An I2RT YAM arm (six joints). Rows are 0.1 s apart.
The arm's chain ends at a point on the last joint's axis. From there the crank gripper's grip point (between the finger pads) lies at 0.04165 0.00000 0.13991 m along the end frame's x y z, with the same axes.
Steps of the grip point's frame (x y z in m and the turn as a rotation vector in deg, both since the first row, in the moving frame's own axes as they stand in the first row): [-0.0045 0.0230 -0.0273 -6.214 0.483 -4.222]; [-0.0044 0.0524 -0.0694 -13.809 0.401 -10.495]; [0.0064 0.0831 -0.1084 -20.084 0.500 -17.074]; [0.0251 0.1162 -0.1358 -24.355 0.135 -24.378]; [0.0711 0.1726 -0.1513 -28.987 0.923 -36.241]
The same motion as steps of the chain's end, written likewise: [-0.0061 0.0110 -0.0263 -6.214 0.483 -4.222]; [-0.0077 0.0268 -0.0660 -13.809 0.401 -10.495]; [-0.0001 0.0480 -0.1017 -20.084 0.500 -17.074]; [0.0162 0.0770 -0.1271 -24.355 0.135 -24.378]; [0.0558 0.1337 -0.1400 -28.987 0.923 -36.241]
